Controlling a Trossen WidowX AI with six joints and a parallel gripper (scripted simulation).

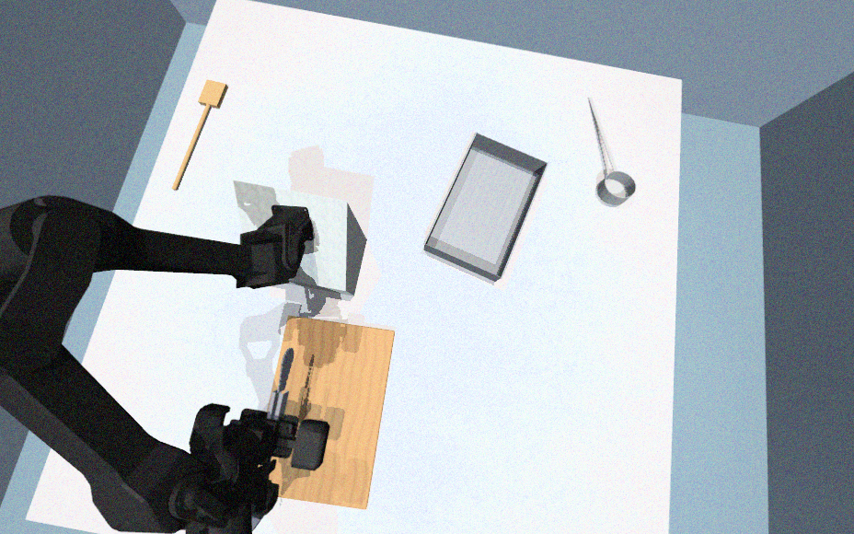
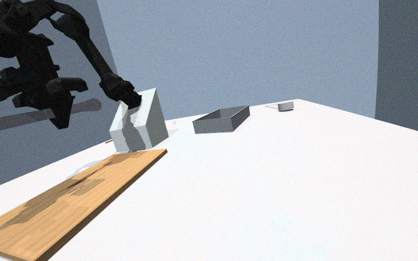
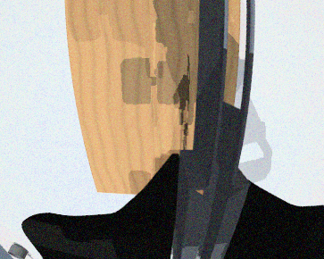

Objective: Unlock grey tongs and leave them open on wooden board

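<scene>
Now: the wooden board 3 cm ahead of my gripper tip, 1 cm to the right of it and 15 cm below it. The rest, counted from my gripper tip: yellow lock piece: 1 cm behind, 8 cm to the right, 4 cm above; roasting tin: 35 cm ahead, 47 cm to the left, 13 cm below.
</scene>
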